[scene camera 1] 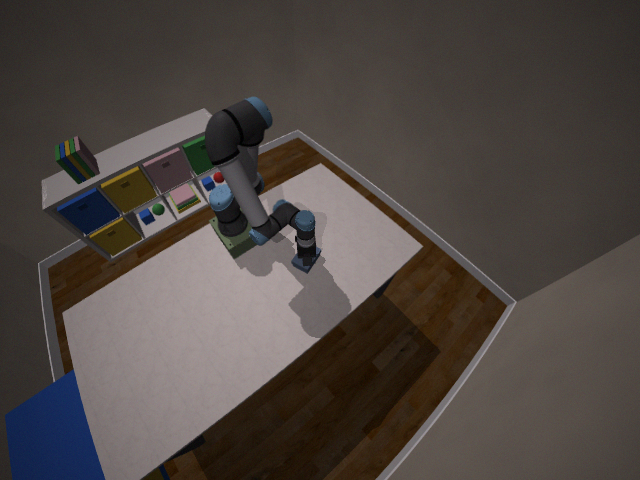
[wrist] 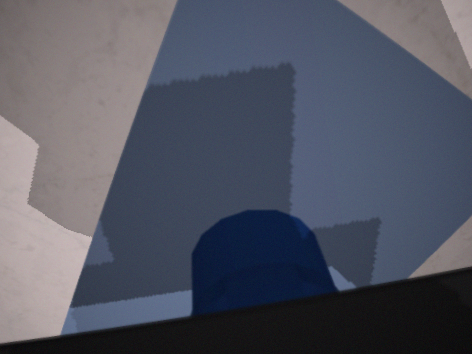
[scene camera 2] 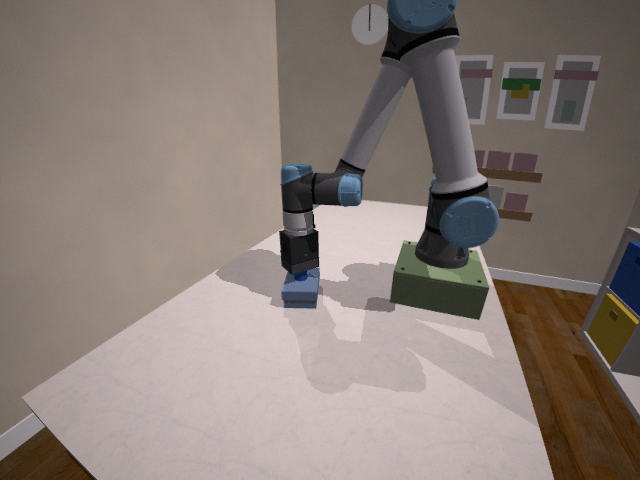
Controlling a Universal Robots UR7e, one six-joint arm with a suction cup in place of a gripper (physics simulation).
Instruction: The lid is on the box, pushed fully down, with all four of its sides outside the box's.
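Seen in the pictures: hand at its tool point: (wrist: pixel 250 234) (scene camera 2: pixel 301 281); arm's base at its link origin: (scene camera 1: pixel 233 224) (scene camera 2: pixel 440 256).
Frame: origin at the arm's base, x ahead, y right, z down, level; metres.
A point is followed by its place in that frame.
The blue lid (scene camera 1: pixel 298 261) @(x 0.344, y -0.181, z 0.043 m) (scene camera 2: pixel 310 284) @(x 0.298, y -0.247, z 0.042 m) (wrist: pixel 335 130) @(x 0.360, y -0.194, z 0.043 m) sits level on the blue box (scene camera 2: pixel 300 304) @(x 0.305, y -0.288, z 0.083 m), which stands on the table. In scene camera 2 a narrow strip of the box's wall shows below the lid's rim, and the lid's near side stands slightly outside it. The far sides are hidden. My gripper (scene camera 1: pixel 307 261) @(x 0.339, y -0.230, z 0.055 m) (scene camera 2: pixel 300 277) (wrist: pixel 260 262), a dark blue suction cup under a black body, points down and touches the lid's top, sealed on it. In the wrist view the lid's flat top shows, partly in shadow; the box does not show there.
The white table (scene camera 1: pixel 170 330) @(x 0.306, y 0.484, z 0.096 m) (scene camera 2: pixel 258 403) @(x 0.222, y -0.558, z 0.096 m) carries the arm's green base block (scene camera 1: pixel 240 248) @(x 0.123, y 0.025, z 0.043 m) (scene camera 2: pixel 439 289) @(x -0.014, y -0.141, z 0.028 m), to the right of the box in scene camera 2. A shelf unit (scene camera 1: pixel 124 149) with coloured bins stands behind the table. A wall runs along the table's left side in scene camera 2.
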